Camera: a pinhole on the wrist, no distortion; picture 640 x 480 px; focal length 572.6 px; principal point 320.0 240.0 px. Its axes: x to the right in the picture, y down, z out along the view. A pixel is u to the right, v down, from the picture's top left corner.
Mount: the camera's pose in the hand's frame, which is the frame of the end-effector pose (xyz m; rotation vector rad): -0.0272 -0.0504 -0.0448 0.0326 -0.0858 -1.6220
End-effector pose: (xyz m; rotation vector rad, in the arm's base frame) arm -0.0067 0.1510 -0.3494 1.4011 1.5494 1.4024
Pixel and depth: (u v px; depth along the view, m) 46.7 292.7 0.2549
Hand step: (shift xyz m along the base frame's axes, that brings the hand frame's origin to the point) 0.2184 0.0361 0.0201
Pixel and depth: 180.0 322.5 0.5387
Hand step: 0.4796 0.1504 -0.0278
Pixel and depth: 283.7 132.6 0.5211
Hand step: 0.4720 -0.0158 -0.1424
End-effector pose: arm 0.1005 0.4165 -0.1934 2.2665 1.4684 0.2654
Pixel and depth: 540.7 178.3 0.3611
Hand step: -0.0653 -0.1070 -0.3535
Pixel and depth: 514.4 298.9 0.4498
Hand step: -0.0084 -0.0551 -0.4503
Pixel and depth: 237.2 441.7 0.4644
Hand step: 0.2278 -0.0190 -0.3779
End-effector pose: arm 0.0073 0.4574 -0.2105 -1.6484 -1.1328 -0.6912
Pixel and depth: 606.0 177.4 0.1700
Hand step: -0.1512 0.1058 -0.0466
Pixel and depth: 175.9 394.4 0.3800
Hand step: 0.0454 0.3294 -0.0984
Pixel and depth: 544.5 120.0 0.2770
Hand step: -0.1945 0.1873 -0.1176
